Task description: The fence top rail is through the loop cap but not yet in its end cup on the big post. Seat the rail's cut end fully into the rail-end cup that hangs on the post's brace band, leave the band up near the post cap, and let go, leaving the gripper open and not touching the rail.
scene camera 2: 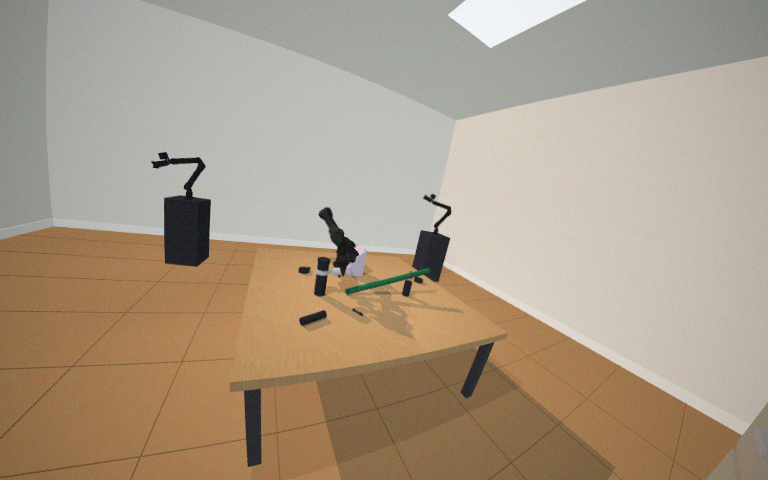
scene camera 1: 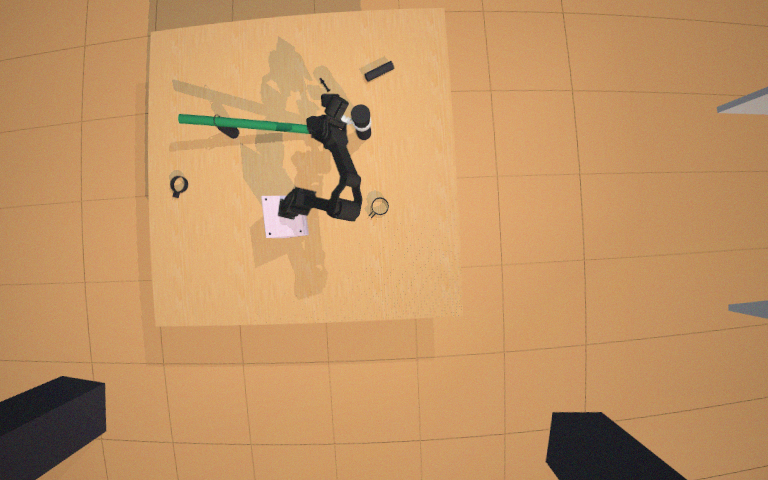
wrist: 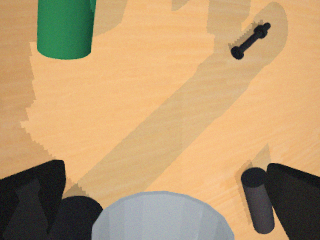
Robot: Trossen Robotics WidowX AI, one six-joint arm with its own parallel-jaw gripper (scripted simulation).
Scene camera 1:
green top rail
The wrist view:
my gripper
black cylinder
